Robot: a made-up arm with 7 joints.
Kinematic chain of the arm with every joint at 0, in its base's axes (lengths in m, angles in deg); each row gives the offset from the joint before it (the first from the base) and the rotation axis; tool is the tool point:
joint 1: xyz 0 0 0.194 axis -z
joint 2: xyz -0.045 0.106 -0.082 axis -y
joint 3: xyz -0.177 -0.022 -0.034 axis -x
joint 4: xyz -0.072 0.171 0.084 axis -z
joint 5: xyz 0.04 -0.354 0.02 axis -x
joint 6: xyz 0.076 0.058 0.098 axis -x
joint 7: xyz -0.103 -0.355 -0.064 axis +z
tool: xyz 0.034 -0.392 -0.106
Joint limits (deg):
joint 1: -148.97..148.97
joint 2: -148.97..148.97
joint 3: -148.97..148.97
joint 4: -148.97..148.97
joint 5: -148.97..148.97
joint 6: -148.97..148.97
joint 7: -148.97..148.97
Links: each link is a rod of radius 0.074 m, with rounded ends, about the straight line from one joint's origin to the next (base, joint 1, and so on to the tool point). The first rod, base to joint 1, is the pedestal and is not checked.
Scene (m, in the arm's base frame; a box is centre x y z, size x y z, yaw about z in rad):
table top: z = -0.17
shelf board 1: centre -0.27 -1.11 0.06 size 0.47 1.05 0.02 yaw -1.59
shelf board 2: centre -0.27 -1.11 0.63 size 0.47 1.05 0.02 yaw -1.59
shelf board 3: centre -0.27 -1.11 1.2 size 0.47 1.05 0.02 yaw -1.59
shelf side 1: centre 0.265 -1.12 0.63 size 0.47 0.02 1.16 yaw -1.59
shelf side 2: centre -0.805 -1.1 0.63 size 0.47 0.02 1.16 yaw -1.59
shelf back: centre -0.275 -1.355 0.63 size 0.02 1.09 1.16 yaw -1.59
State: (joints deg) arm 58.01 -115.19 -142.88 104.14 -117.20 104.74 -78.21
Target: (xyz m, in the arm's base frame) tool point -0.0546 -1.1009 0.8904
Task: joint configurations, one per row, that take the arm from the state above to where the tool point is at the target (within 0.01 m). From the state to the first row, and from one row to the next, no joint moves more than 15 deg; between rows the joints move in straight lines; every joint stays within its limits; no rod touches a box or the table.
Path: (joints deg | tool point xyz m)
1: 60.07 -118.64 -142.51 106.42 -112.90 110.16 -66.72 | 0.0428 -1.0428 0.8506
2: 62.12 -122.09 -142.15 108.69 -108.61 115.58 -55.23 | -0.0544 -1.1009 0.8904

